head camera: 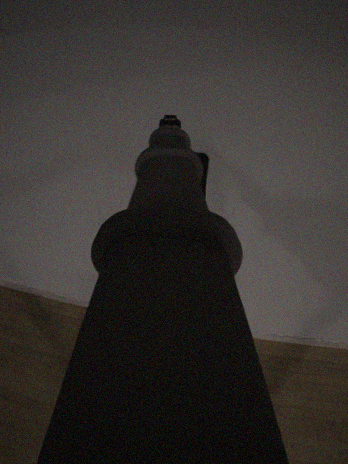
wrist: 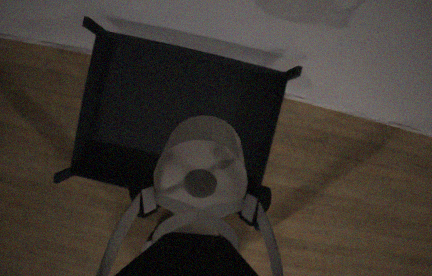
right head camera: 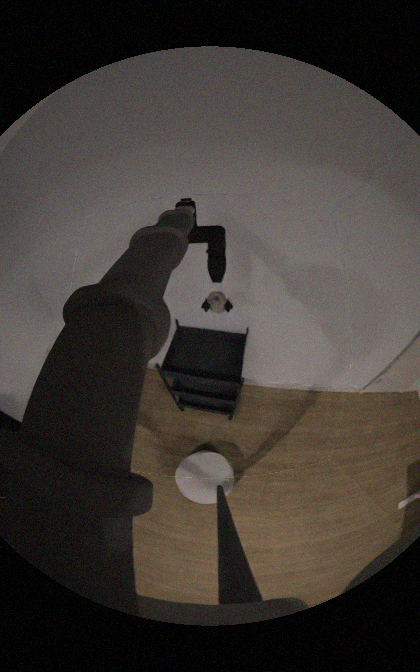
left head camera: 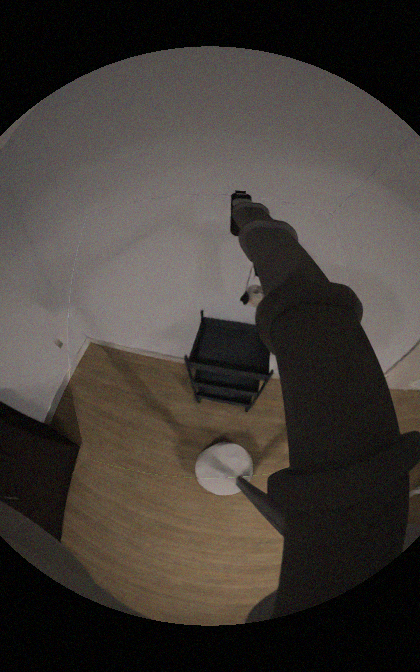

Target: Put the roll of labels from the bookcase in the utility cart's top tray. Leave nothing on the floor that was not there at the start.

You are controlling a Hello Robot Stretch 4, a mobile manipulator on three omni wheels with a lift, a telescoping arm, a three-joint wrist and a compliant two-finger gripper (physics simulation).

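Places are measured from the robot's base along level axes (x ahead, y left, z up), in metres.
Where they show: gripper, fingertip midpoint: (wrist: 200,188).
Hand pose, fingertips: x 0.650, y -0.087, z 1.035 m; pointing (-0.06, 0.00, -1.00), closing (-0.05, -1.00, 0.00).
After its pixels a point has its place.
The roll of labels (left head camera: 255,292) (right head camera: 217,308) (wrist: 205,129) @[z 1.075, x 0.708, y -0.090 m] is pale, with a round dark hole in its near face. My gripper (right head camera: 217,304) (wrist: 200,188) @[z 1.035, x 0.650, y -0.087 m] is shut on it, with a fingertip on each side. The utility cart (left head camera: 227,371) (right head camera: 202,375) is dark, with a raised-rim top tray (left head camera: 232,340) (right head camera: 207,350) (wrist: 145,90) @[z 0.635, x 0.767, y 0.061 m] and lower shelves. In the wrist view the held roll overlaps the near right part of the top tray and stands apart above it. In the left head view my arm hides part of the gripper. The bookcase cannot be made out for certain.
A white round-topped object (left head camera: 220,467) (right head camera: 200,477) stands on the wood floor in front of the cart. A pale wall (left head camera: 150,280) (right head camera: 300,320) rises behind the cart. A dark brown piece of furniture (left head camera: 35,465) stands at the left. The scene is dim.
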